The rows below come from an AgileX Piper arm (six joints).
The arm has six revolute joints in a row. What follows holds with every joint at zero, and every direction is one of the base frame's. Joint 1 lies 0.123 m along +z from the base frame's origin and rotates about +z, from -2.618 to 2.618 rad. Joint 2 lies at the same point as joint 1 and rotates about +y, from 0 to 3.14 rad. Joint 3 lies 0.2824 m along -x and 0.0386 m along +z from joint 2 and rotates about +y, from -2.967 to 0 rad. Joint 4 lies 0.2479 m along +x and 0.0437 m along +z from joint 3 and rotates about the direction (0.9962, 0, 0.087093), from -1.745 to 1.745 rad. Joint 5 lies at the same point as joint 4 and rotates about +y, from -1.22 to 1.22 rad. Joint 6 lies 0.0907 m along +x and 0.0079 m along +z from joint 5 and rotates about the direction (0.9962, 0, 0.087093), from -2.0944 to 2.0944 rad. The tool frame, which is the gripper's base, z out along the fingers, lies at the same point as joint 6; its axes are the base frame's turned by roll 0, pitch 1.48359 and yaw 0 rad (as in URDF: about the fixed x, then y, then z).
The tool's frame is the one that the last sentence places.
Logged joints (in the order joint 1, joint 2, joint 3, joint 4, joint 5, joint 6), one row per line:
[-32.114 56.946 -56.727 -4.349 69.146 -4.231]
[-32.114 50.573 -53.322 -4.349 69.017 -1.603]
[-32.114 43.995 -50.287 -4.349 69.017 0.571]
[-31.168 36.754 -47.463 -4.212 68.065 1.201]
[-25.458 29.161 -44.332 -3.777 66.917 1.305]
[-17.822 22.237 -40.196 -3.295 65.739 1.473]
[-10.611 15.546 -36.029 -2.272 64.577 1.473]
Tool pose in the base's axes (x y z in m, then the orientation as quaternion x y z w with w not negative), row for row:
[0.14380 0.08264 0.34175 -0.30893 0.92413 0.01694 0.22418]
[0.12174 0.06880 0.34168 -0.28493 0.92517 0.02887 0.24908]
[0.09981 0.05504 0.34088 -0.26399 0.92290 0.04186 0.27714]
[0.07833 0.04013 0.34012 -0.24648 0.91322 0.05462 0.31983]
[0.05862 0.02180 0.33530 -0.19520 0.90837 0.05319 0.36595]
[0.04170 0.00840 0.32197 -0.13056 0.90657 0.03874 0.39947]
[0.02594 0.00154 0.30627 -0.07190 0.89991 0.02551 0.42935]
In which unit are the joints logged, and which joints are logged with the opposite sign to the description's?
The joints are logged in degrees. Opposite sign: joint 1.
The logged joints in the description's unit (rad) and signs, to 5 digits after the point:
[0.56050 0.99390 -0.99007 -0.07590 1.20683 -0.07384]
[0.56050 0.88267 -0.93064 -0.07590 1.20457 -0.02798]
[0.56050 0.76786 -0.87767 -0.07590 1.20457 0.00997]
[0.54398 0.64148 -0.82839 -0.07351 1.18796 0.02096]
[0.44433 0.50896 -0.77374 -0.06592 1.16792 0.02278]
[0.31105 0.38811 -0.70155 -0.05751 1.14736 0.02571]
[0.18520 0.27133 -0.62882 -0.03965 1.12708 0.02571]

